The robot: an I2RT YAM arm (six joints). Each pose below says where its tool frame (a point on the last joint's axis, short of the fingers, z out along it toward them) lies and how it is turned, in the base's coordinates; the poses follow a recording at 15 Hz.
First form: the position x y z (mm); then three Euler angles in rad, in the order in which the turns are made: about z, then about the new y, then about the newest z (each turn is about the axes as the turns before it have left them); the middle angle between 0 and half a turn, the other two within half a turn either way.
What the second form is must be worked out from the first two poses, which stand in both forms.
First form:
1: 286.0, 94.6, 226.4, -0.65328, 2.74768, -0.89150
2: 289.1, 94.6, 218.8, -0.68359, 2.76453, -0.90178
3: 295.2, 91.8, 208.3, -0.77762, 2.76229, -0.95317
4: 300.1, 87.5, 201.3, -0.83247, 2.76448, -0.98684
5: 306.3, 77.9, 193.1, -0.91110, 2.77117, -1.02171
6: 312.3, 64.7, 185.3, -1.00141, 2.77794, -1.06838
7: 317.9, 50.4, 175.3, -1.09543, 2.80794, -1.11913
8: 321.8, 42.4, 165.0, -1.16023, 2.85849, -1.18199
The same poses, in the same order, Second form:
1: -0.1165, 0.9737, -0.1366, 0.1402, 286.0, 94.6, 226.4
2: -0.1069, 0.9764, -0.1335, 0.1316, 289.1, 94.6, 218.8
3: -0.0861, 0.9783, -0.1435, 0.1222, 295.2, 91.8, 208.3
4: -0.0757, 0.9794, -0.1479, 0.1151, 300.1, 87.5, 201.3
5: -0.0543, 0.9814, -0.1515, 0.1046, 306.3, 77.9, 193.1
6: -0.0329, 0.9830, -0.1555, 0.0923, 312.3, 64.7, 185.3
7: -0.0117, 0.9860, -0.1485, 0.0742, 317.9, 50.4, 175.3
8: -0.0108, 0.9899, -0.1300, 0.0549, 321.8, 42.4, 165.0
